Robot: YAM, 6 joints.
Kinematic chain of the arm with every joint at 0, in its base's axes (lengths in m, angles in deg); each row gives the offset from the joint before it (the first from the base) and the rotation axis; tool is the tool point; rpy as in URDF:
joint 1: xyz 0 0 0.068 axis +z
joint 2: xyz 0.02 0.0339 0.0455 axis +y
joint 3: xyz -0.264 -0.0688 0 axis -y
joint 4: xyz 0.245 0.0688 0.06 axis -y
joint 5: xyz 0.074 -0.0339 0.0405 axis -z
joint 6: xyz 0.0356 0 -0.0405 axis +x
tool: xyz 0 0 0 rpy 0 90 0
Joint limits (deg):
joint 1: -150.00..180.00
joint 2: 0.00..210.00
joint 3: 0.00..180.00
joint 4: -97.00..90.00
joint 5: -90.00..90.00
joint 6: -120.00..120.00
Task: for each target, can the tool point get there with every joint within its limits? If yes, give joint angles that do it. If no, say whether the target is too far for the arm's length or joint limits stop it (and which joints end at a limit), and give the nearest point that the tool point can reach.
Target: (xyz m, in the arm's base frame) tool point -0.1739 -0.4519 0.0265
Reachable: yes | joints -107.43 148.02 80.79 52.09 58.97 3.68
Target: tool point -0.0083 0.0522 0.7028
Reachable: yes | joints -89.89 70.32 131.54 55.39 13.32 -93.86
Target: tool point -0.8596 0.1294 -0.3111
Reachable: no: too far | nearest point -0.5733 0.0863 -0.1664 | short by 0.324 m
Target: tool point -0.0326 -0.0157 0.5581
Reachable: yes | joints 41.96 30.85 85.14 -10.16 -16.54 -37.94
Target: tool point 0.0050 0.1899 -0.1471
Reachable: yes | joints 94.19 163.29 37.07 43.13 32.06 36.60
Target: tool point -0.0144 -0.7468 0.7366
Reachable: no: too far | nearest point -0.0095 -0.4951 0.5208 | short by 0.332 m
